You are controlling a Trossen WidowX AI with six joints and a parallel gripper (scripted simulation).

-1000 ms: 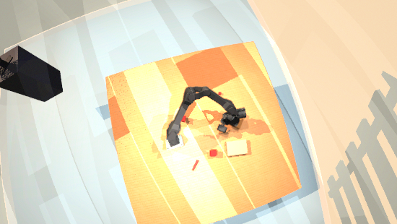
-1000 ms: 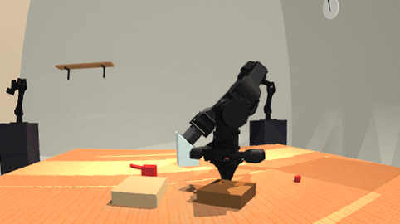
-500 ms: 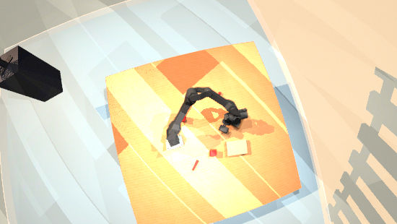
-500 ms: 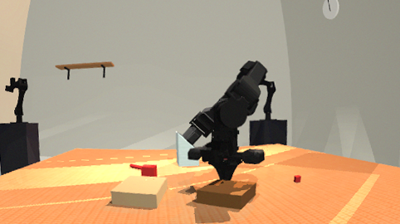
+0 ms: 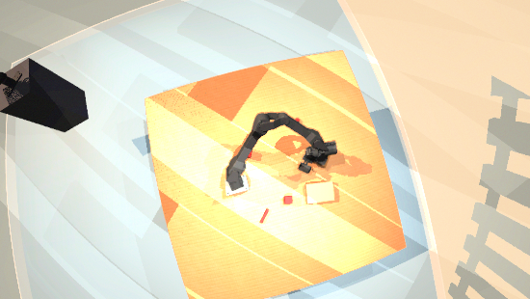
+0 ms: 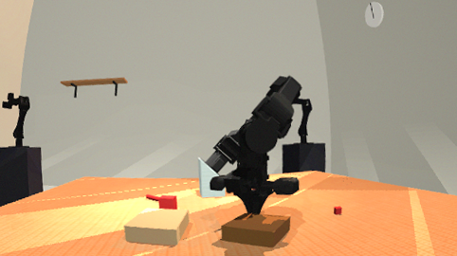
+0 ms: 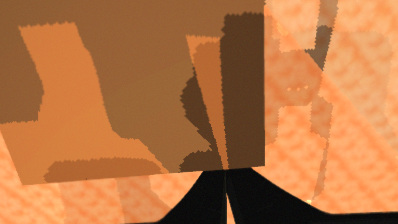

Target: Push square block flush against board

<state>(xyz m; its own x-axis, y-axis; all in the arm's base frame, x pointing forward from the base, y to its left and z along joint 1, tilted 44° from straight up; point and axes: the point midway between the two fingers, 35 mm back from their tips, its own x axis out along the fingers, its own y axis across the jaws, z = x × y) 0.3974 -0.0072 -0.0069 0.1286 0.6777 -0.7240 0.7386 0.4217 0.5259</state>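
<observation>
Right now my gripper tip is 2 cm past the board, 20 cm to the left of it and 1 cm below it. Round my gripper tip: small red cube: 4 cm ahead, 21 cm to the left; then square block: 7 cm ahead, 2 cm to the right, 1 cm above; then thin red stick: 33 cm behind, 19 cm to the right.
</observation>
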